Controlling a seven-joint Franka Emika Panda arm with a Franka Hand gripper.
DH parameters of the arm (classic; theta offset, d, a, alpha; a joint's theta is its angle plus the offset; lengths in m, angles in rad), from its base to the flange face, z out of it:
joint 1: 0 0.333 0 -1.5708
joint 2: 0 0 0 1.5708
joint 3: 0 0.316 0.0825 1.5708
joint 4: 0 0 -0.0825 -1.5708
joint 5: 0 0.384 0 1.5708
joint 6: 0 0 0.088 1.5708
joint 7: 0 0.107 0 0
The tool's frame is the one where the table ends.
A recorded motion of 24 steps. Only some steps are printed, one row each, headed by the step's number.
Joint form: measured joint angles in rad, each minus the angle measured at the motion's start. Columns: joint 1, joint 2, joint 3, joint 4, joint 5, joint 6, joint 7.
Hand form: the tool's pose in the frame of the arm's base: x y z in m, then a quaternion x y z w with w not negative. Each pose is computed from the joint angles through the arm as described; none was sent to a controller.
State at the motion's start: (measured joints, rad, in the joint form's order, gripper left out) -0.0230 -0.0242 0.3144 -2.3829 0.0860 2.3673 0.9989
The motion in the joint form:
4: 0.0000 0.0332 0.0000 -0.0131 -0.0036 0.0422 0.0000
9: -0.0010 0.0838 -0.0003 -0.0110 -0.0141 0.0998 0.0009
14: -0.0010 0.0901 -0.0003 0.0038 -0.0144 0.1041 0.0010
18: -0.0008 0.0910 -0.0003 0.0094 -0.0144 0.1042 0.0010
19: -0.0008 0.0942 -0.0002 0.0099 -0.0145 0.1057 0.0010
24: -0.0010 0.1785 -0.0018 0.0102 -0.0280 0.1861 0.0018
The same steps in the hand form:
4: 0.4720 0.1421 0.3128 -0.92665 0.37479 0.01550 0.02463
9: 0.4774 0.1428 0.2950 -0.92701 0.37359 0.01277 0.03028
14: 0.4826 0.1443 0.2983 -0.92691 0.37356 0.00812 0.03495
18: 0.4844 0.1449 0.3001 -0.92691 0.37344 0.00631 0.03656
19: 0.4846 0.1450 0.2989 -0.92691 0.37343 0.00698 0.03657
24: 0.4889 0.1458 0.2655 -0.92703 0.37248 0.01100 0.04189

